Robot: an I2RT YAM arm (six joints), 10 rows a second.
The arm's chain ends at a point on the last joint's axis. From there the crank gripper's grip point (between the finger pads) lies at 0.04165 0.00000 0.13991 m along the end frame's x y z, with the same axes.
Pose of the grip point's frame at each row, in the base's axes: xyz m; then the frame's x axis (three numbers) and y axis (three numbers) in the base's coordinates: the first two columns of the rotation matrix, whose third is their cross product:
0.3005 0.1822 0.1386 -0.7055 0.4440 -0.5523 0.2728 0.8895 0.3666
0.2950 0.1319 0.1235 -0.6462 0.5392 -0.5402 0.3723 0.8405 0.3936
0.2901 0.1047 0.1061 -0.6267 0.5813 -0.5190 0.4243 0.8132 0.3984
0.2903 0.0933 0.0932 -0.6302 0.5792 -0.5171 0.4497 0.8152 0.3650
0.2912 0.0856 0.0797 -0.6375 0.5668 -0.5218 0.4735 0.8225 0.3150
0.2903 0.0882 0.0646 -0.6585 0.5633 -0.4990 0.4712 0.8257 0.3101
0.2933 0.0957 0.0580 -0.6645 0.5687 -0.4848 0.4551 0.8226 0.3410
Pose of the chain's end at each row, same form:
0.2384 0.1486 0.2663 -0.7055 0.4440 -0.5523 0.2728 0.8895 0.3666
0.2287 0.1020 0.2501 -0.6462 0.5392 -0.5402 0.3723 0.8405 0.3936
0.2248 0.0764 0.2335 -0.6267 0.5813 -0.5190 0.4243 0.8132 0.3984
0.2280 0.0695 0.2231 -0.6302 0.5792 -0.5171 0.4497 0.8152 0.3650
0.2327 0.0685 0.2123 -0.6375 0.5668 -0.5218 0.4735 0.8225 0.3150
0.2356 0.0691 0.1986 -0.6585 0.5633 -0.4990 0.4712 0.8257 0.3101
0.2380 0.0712 0.1909 -0.6645 0.5687 -0.4848 0.4551 0.8226 0.3410

